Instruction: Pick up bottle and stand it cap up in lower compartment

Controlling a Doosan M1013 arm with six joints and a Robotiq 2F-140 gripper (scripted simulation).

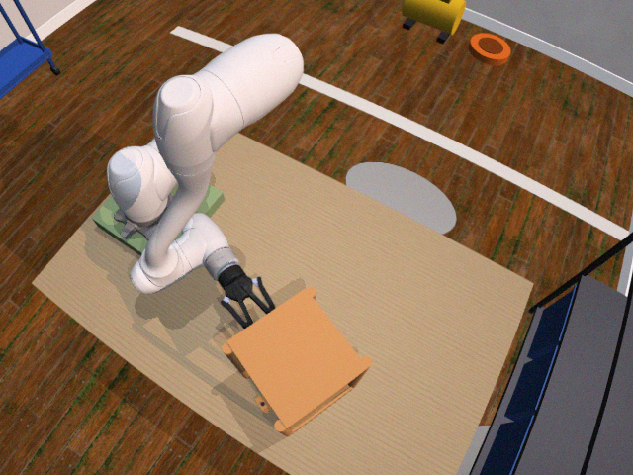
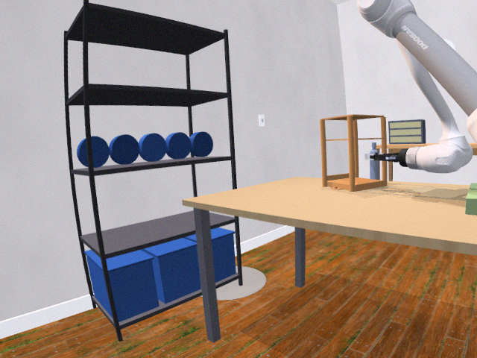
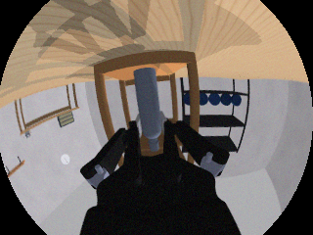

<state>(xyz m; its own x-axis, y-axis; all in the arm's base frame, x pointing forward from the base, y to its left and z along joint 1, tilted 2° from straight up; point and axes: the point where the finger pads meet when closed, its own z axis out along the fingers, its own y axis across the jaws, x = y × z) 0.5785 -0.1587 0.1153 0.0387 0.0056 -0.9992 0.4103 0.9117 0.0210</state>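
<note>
The wooden shelving unit lies 120 mm ahead of my hand, 50 mm to the right of it and 20 mm above it. Also, from my hand: grey-blue bottle 10 mm above.
</note>
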